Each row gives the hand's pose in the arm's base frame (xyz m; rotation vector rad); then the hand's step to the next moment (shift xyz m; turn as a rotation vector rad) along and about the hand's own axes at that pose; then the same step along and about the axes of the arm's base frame.
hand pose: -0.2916 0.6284 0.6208 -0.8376 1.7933 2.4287
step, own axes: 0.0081 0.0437 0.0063 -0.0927 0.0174 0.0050
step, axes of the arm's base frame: -0.0232 -0.0119 0.0366 0.0720 0.0262 0.0553
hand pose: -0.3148 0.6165 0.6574 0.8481 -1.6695 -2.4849
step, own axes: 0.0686 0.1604 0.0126 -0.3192 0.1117 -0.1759
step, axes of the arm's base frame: -0.1071 -0.0790 0.1135 0.3211 -0.0956 0.1819
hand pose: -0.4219 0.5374 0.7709 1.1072 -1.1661 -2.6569
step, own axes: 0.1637 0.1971 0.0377 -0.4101 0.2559 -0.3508
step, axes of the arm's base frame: -0.1922 -0.1665 0.0490 0.4637 -0.2820 0.2494
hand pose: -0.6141 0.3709 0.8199 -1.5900 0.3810 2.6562
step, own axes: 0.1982 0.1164 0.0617 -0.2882 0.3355 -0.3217
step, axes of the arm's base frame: -0.1653 -0.1202 -0.1219 0.3685 -0.3657 0.1720
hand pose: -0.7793 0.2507 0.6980 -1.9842 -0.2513 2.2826
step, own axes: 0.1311 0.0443 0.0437 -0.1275 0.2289 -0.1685
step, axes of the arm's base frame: -0.0606 -0.0212 -0.1301 0.1912 -0.2393 0.0570
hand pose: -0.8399 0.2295 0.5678 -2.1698 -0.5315 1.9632
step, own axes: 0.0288 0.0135 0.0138 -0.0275 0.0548 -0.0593
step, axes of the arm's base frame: -0.0096 -0.0034 -0.0332 0.0647 -0.0540 0.0131
